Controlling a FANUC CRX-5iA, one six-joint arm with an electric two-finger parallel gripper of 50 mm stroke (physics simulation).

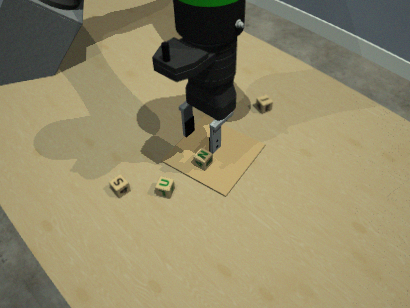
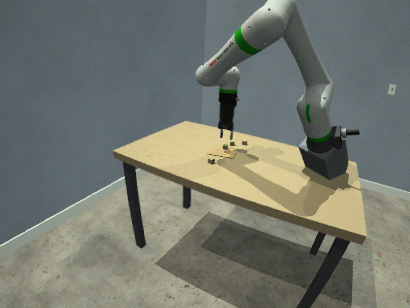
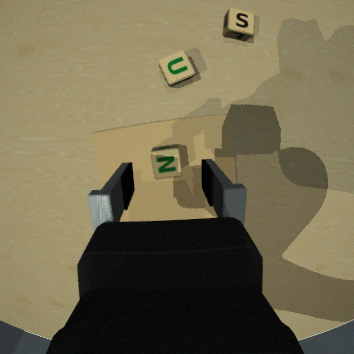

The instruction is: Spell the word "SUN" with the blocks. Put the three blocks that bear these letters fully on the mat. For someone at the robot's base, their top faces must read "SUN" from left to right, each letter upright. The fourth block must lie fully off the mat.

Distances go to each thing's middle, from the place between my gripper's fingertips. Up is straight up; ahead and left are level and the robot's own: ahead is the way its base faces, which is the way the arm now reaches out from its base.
My hand is 60 mm above the thin wooden mat (image 1: 237,152), 30 mm to the right of it and 10 mm past it.
